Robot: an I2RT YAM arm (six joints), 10 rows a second.
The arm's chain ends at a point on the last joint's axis. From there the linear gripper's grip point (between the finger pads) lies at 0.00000 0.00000 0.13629 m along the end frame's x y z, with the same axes.
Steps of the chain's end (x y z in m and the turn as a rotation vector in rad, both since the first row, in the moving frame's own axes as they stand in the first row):
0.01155 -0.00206 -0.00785 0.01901 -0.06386 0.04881
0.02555 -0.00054 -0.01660 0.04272 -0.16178 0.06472
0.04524 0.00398 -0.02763 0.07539 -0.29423 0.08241
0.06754 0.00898 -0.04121 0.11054 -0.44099 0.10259
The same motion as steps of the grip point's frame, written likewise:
0.00292 -0.00486 -0.00815 0.01901 -0.06386 0.04881
0.00381 -0.00704 -0.01850 0.04272 -0.16178 0.06472
0.00622 -0.00776 -0.03386 0.07539 -0.29423 0.08241
0.01035 -0.00857 -0.05504 0.11054 -0.44099 0.10259

